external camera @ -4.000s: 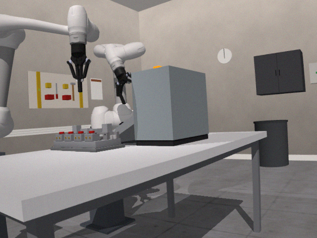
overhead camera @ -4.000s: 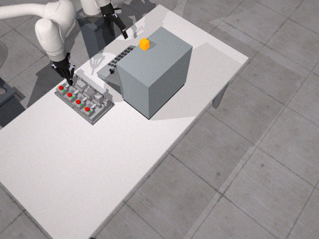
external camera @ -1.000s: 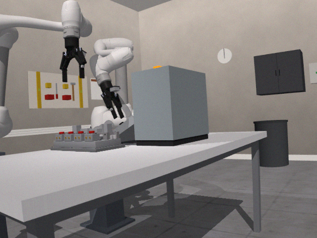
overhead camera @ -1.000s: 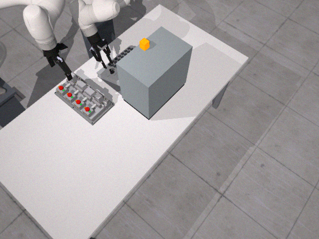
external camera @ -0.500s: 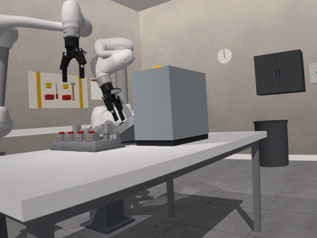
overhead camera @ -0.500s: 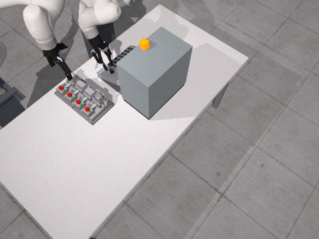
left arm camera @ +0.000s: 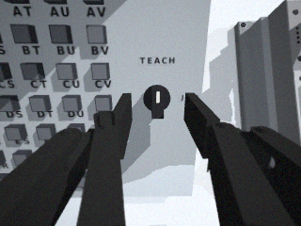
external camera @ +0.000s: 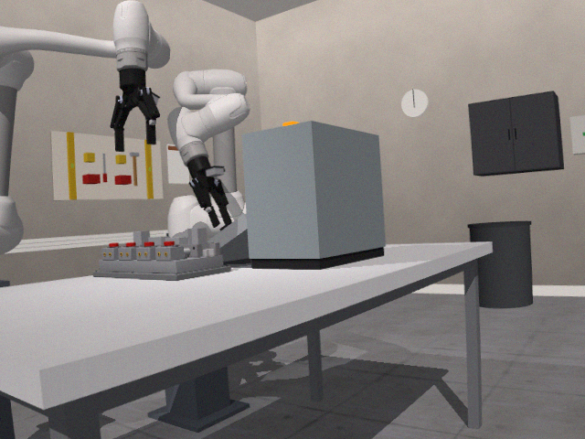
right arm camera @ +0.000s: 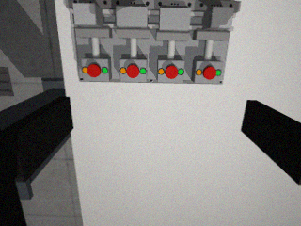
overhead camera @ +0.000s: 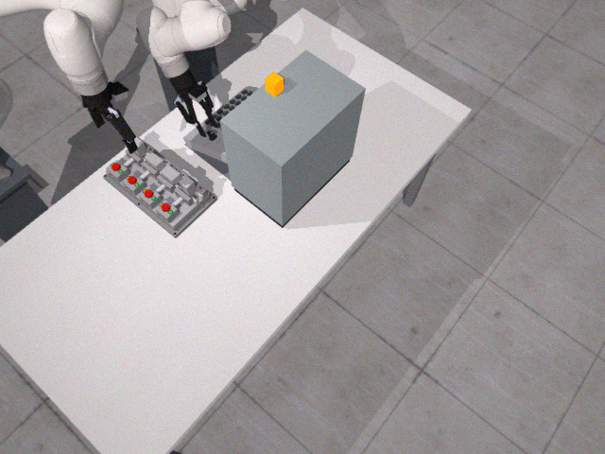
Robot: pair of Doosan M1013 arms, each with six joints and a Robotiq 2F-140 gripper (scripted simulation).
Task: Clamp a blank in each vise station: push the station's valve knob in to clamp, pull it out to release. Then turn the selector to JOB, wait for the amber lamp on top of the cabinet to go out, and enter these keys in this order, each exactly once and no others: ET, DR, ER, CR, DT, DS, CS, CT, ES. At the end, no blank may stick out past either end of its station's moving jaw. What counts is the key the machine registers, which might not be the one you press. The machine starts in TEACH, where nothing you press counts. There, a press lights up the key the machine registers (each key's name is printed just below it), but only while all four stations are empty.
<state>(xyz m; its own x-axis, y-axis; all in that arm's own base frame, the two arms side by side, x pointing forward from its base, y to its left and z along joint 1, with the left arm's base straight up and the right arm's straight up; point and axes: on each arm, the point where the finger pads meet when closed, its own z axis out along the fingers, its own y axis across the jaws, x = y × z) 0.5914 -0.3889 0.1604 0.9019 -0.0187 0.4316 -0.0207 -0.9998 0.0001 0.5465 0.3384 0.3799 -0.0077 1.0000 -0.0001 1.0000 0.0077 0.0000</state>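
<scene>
The black selector is 40 mm below my left hand and 20 mm ahead of it. Round my left hand: key panel: 110 mm to the left, 90 mm below, 50 mm ahead; key: 160 mm to the left, 70 mm below.
</scene>
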